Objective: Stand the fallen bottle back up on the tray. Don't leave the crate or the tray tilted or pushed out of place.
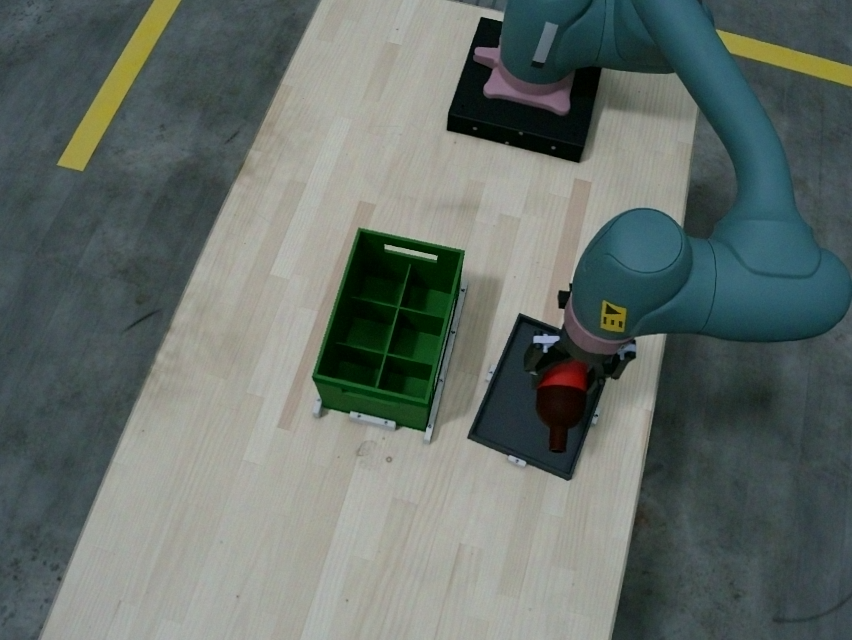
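A dark red-brown bottle (559, 407) with a bright red band lies over the dark grey tray (506, 413), its neck pointing to the front of the table. My gripper (570, 378) is over the tray, shut on the bottle at its red part; the far end of the bottle is hidden under the gripper. Whether the bottle touches the tray I cannot tell. The tray lies flat on the table between small light brackets. The green crate (371, 397), with several compartments, stands upright to the left of the tray, and no bottle shows in it.
Light metal rails (451, 351) run along the crate's right side, and a small bracket (372, 419) sits at its front. The black robot base (513, 141) stands at the back of the wooden table (275, 516). The arm (757, 282) reaches in from the right over the table's right edge.
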